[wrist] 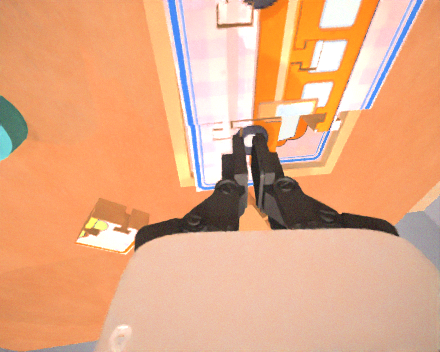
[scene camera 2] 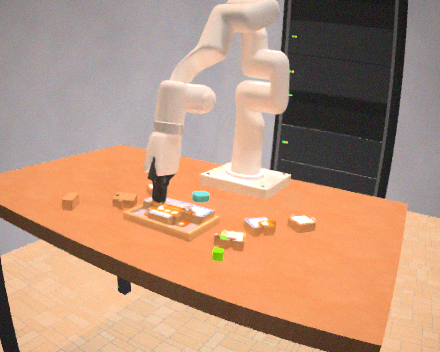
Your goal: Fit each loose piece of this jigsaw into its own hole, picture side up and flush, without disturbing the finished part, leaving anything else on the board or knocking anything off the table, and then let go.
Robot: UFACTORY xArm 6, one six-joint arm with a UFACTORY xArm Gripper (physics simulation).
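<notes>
My gripper point(scene camera 2: 159, 200) point(wrist: 246, 152) is shut with no piece between its fingers. Its tips are at the wheel of a corner piece point(wrist: 210, 155) at the back left of the jigsaw board; contact is unclear. The board's rim point(scene camera 2: 171, 231) point(wrist: 167, 100) surrounds an orange bus picture. A lower area point(wrist: 302, 150) shows beside the corner piece, at the board's left end. Loose picture pieces point(scene camera 2: 230, 238) point(scene camera 2: 260, 225) point(scene camera 2: 302, 222) lie to the right. Another picture piece point(wrist: 112, 230) lies behind the board, mostly hidden in the scene view. A brown notched piece point(scene camera 2: 125, 199) lies to the left.
A teal disc point(scene camera 2: 201, 196) point(wrist: 10, 130) lies behind the board. A green cube point(scene camera 2: 218, 254) stands in front of the nearest picture piece. A brown block point(scene camera 2: 71, 201) stands at the far left, near the table edge. The robot base point(scene camera 2: 245, 180) is at the back.
</notes>
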